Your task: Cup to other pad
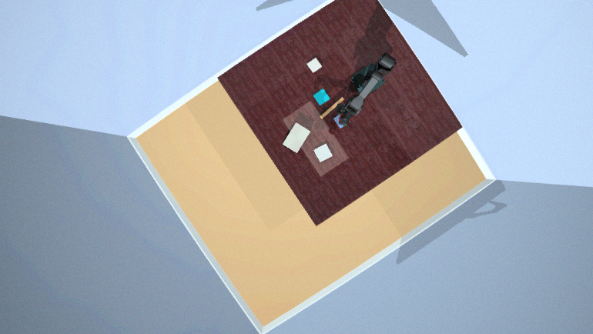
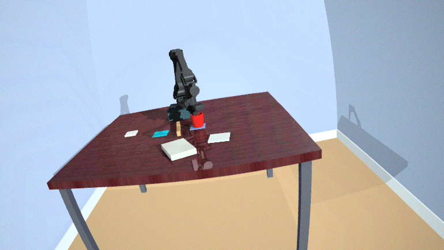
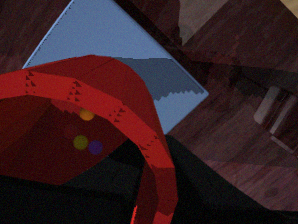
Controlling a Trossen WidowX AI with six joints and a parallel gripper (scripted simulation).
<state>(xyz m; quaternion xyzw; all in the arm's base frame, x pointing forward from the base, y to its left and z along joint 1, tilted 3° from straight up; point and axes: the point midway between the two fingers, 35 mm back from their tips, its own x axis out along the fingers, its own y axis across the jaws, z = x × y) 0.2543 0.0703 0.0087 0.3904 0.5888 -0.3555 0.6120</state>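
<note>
Now: gripper tip 30 mm short of the blue pad, 10 mm to the right of it and 40 mm above it. Also, from my gripper tip: wooden stick 30 mm ahead, 100 mm to the right, 30 mm below; then cyan pad 30 mm ahead, 210 mm to the right, 40 mm below; then red cup 30 mm ahead, 10 mm to the left.
</note>
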